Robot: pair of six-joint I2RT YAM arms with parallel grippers.
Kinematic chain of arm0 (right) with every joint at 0, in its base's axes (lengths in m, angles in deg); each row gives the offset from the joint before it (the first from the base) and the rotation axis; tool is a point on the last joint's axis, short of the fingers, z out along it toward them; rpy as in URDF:
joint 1: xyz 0 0 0.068 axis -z
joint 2: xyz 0.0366 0.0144 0.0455 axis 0.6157 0.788 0
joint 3: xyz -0.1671 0.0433 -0.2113 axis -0.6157 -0.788 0
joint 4: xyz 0.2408 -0.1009 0.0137 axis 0.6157 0.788 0
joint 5: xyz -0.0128 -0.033 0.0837 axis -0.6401 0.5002 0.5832
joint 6: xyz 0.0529 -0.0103 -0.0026 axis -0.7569 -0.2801 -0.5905
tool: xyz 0 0 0 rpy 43.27 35.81 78.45
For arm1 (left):
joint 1: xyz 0 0 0.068 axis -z
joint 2: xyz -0.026 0.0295 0.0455 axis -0.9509 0.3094 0
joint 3: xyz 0.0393 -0.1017 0.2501 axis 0.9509 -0.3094 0
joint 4: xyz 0.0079 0.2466 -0.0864 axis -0.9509 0.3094 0
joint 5: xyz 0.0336 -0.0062 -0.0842 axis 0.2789 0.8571 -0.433
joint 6: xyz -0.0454 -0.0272 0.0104 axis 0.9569 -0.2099 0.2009
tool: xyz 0 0 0 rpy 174.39 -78.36 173.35
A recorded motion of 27 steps. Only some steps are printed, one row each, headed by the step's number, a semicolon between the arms.
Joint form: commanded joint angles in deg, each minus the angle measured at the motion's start. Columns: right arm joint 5, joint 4, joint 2, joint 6, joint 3, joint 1; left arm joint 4, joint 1, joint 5, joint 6, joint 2, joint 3.
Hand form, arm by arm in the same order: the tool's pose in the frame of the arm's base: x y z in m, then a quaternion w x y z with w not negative. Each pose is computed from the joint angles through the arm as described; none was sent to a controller.
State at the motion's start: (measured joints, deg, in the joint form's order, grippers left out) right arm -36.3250 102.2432 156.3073 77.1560 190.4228 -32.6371; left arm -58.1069 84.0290 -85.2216 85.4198 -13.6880 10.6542
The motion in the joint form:
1: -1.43 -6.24 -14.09 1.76 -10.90 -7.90; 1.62 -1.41 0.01 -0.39 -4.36 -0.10
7: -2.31 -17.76 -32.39 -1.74 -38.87 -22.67; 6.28 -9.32 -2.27 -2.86 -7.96 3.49
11: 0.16 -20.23 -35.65 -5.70 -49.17 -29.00; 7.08 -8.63 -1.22 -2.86 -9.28 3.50
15: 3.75 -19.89 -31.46 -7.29 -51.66 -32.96; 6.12 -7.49 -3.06 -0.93 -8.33 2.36
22: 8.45 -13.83 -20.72 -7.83 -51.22 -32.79; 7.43 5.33 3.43 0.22 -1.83 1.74
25: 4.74 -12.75 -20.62 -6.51 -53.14 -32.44; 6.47 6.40 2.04 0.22 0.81 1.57
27: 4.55 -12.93 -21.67 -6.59 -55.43 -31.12; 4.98 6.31 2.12 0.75 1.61 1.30
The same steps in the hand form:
1: 0.3163 0.0175 0.5327 0.67231 0.00386 0.73345 0.10015; 0.2011 -0.0429 0.3071 0.45655 -0.05408 0.86539 -0.19936
7: 0.2465 0.0799 0.4869 0.66102 -0.06294 0.71972 0.20274; 0.1876 -0.0154 0.3320 0.48735 -0.08180 0.85122 -0.17671
11: 0.2349 0.1076 0.4453 0.60604 -0.09260 0.74344 0.26729; 0.1818 -0.0167 0.3345 0.49217 -0.08076 0.84937 -0.17267
15: 0.2485 0.1374 0.4115 0.53717 -0.12743 0.77688 0.30277; 0.1859 -0.0218 0.3268 0.47521 -0.07980 0.85370 -0.19749
22: 0.2877 0.1600 0.3499 0.40870 -0.13787 0.85168 0.29766; 0.1984 -0.0652 0.3005 0.40525 -0.02590 0.89430 -0.18796
25: 0.2885 0.1556 0.3358 0.40280 -0.12825 0.86847 0.25898; 0.2058 -0.0727 0.2920 0.38572 -0.01318 0.90124 -0.19701
27: 0.2871 0.1464 0.3280 0.39844 -0.11638 0.87454 0.25074; 0.2097 -0.0736 0.2899 0.38831 -0.01812 0.89960 -0.19901

